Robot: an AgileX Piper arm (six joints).
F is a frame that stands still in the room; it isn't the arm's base.
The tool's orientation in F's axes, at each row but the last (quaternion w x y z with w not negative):
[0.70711, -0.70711, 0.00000, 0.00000]
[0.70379, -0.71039, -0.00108, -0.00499]
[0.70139, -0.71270, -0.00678, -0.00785]
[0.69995, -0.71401, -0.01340, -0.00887]
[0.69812, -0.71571, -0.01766, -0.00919]
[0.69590, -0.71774, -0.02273, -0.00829]
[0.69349, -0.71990, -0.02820, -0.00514]
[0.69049, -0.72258, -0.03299, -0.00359]
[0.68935, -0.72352, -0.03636, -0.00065]
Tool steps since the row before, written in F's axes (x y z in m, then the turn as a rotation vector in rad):
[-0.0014, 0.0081, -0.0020, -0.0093, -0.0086, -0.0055]
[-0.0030, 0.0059, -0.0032, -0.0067, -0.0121, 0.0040]
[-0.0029, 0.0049, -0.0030, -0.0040, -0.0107, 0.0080]
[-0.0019, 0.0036, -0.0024, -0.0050, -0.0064, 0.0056]
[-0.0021, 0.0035, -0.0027, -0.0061, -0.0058, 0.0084]
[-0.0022, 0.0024, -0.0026, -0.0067, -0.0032, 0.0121]
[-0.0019, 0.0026, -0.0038, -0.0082, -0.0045, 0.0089]
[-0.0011, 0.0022, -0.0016, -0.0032, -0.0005, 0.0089]
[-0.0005, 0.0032, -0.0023, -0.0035, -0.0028, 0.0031]
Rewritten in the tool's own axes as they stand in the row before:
[-0.0014, 0.0020, 0.0081, -0.0093, 0.0055, -0.0086]
[-0.0031, 0.0031, 0.0059, -0.0066, -0.0039, -0.0122]
[-0.0030, 0.0029, 0.0049, -0.0038, -0.0079, -0.0108]
[-0.0020, 0.0023, 0.0037, -0.0049, -0.0056, -0.0065]
[-0.0022, 0.0025, 0.0036, -0.0058, -0.0085, -0.0059]
[-0.0023, 0.0024, 0.0025, -0.0062, -0.0123, -0.0034]
[-0.0020, 0.0036, 0.0028, -0.0079, -0.0091, -0.0046]
[-0.0011, 0.0014, 0.0023, -0.0028, -0.0090, -0.0008]
[-0.0005, 0.0021, 0.0033, -0.0035, -0.0031, -0.0028]

